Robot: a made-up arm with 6 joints.
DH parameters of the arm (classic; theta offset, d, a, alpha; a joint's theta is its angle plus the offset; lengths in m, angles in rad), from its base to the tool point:
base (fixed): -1.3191 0 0.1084 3.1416
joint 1: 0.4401 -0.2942 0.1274 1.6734
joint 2: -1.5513 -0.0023 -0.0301 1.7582
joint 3: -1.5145 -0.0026 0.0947 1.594
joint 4: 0 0.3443 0.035 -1.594
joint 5: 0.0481 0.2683 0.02 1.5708
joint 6: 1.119 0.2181 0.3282 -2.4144
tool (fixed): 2.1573 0.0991 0 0
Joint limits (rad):
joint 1: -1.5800..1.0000
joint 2: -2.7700..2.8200
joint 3: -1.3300..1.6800
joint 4: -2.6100..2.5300
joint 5: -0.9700..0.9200
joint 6: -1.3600..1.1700
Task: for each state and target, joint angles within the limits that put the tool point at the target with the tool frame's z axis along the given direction. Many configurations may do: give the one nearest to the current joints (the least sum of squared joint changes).
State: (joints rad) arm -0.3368 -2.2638 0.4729 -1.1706 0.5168 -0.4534
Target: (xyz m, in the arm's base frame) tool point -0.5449 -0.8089 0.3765 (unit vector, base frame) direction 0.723 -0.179 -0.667
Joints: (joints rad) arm -0.4104 -2.6123 0.2184 -0.7387 0.1046 0.4070
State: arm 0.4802 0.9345 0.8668 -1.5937 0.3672 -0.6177
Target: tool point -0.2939 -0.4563 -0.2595 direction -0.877 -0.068 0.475
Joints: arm 0.2052 0.7413 0.2563 -2.1460 0.6668 -0.7772
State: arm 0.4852 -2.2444 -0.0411 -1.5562 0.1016 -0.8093
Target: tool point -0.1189 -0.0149 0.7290 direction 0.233 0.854 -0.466
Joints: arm 0.4392 -1.9019 0.5589 -2.0077 0.9184 -1.3600
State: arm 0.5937 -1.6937 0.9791 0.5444 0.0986 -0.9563
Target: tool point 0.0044 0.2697 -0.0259 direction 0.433 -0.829 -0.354
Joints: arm 1.0000 -0.9653 0.8897 0.6993 0.7025 -1.3570
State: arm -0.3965 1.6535 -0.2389 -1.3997 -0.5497 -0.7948
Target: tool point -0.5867 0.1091 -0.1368 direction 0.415 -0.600 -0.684
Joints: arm -0.7517 1.7823 0.1654 -2.1997 -0.7433 -0.5824
